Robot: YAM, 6 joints.
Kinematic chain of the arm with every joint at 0, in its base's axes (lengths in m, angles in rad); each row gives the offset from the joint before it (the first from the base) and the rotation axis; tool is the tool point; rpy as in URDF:
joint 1: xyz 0 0 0.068 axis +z
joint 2: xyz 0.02 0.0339 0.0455 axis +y
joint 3: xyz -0.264 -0.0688 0 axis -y
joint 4: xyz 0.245 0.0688 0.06 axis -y
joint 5: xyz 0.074 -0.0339 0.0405 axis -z
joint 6: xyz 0.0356 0 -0.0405 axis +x
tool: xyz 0 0 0 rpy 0 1.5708 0
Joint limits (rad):
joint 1: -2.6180..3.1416
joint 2: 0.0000..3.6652
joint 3: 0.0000..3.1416
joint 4: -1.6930..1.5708
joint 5: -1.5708..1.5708
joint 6: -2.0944..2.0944
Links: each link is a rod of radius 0.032 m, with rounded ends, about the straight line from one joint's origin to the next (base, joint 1, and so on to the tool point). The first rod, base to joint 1, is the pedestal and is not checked.
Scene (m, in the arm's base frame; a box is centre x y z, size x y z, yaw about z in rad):
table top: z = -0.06
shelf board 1: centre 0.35 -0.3 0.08 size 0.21 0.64 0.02 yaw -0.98
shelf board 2: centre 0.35 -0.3 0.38 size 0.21 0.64 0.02 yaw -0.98
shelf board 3: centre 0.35 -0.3 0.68 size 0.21 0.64 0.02 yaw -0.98
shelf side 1: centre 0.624 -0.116 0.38 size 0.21 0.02 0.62 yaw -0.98
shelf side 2: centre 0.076 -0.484 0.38 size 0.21 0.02 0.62 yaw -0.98
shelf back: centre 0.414 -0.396 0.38 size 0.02 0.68 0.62 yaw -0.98
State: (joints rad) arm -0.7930 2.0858 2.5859 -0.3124 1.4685 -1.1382
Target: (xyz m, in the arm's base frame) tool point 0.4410 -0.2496 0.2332
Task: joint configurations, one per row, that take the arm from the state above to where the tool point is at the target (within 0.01 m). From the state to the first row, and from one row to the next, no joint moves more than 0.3 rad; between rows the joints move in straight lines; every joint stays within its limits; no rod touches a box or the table.
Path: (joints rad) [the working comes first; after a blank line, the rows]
Joints at the target: -0.4449 2.3315 2.0311 -0.5280 1.5012 -1.1382
Straight joint move there: touches shelf board 2.

1: -0.7376 1.8435 2.3527 -0.4700 1.5019 -1.1382
2: -0.6821 1.6011 2.1195 -0.6276 1.5354 -1.1382
3: -0.6267 1.3588 1.8862 -0.7851 1.5688 -1.1382
4: -0.4450 1.4862 1.6705 -0.8338 1.5520 -1.1382
5: -0.2634 1.6137 1.4547 -0.8825 1.5351 -1.1382
6: -0.0818 1.7411 1.2390 -0.9312 1.5182 -1.1382
7: -0.2028 1.9379 1.5030 -0.7968 1.5125 -1.1382
8: -0.3238 2.1347 1.7671 -0.6624 1.5069 -1.1382
9: -0.4449 2.3315 2.0311 -0.5280 1.5012 -1.1382

